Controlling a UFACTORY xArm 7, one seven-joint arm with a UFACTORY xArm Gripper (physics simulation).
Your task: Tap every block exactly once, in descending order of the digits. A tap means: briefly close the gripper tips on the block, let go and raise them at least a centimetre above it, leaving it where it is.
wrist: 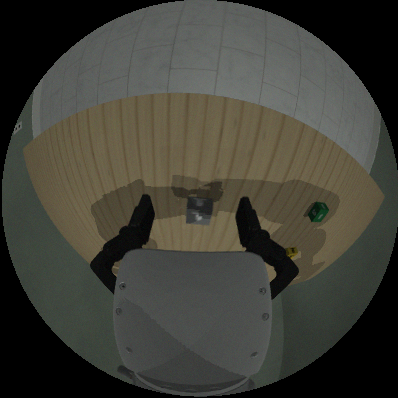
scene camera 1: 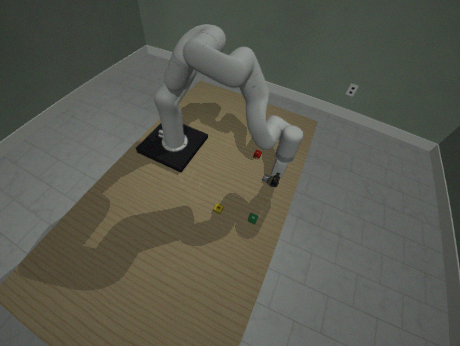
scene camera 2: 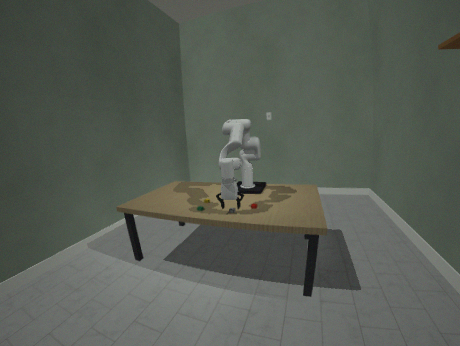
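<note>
A grey block (scene camera 1: 266,178) (scene camera 2: 231,210) (wrist: 199,211) stands on the table. My gripper (scene camera 1: 274,181) (scene camera 2: 230,207) (wrist: 194,205) is open and empty, pointing down, with the grey block between its spread fingers in the wrist view; their exact height over it is hard to tell. A green block (scene camera 1: 253,218) (scene camera 2: 200,208) (wrist: 318,212) lies to the right in the wrist view. A yellow block (scene camera 1: 218,208) (scene camera 2: 207,201) (wrist: 292,251) is partly hidden behind the right finger there. A red block (scene camera 1: 257,154) (scene camera 2: 254,206) does not show in the wrist view. The digits are too small or dark to read surely.
The wooden table (scene camera 1: 170,310) (scene camera 2: 295,212) (wrist: 210,140) carries the blocks and the arm's black base plate (scene camera 1: 198,146) (scene camera 2: 258,188). The table edge lies beyond the grey block in the wrist view. Shadows of the arm fall across the tabletop.
</note>
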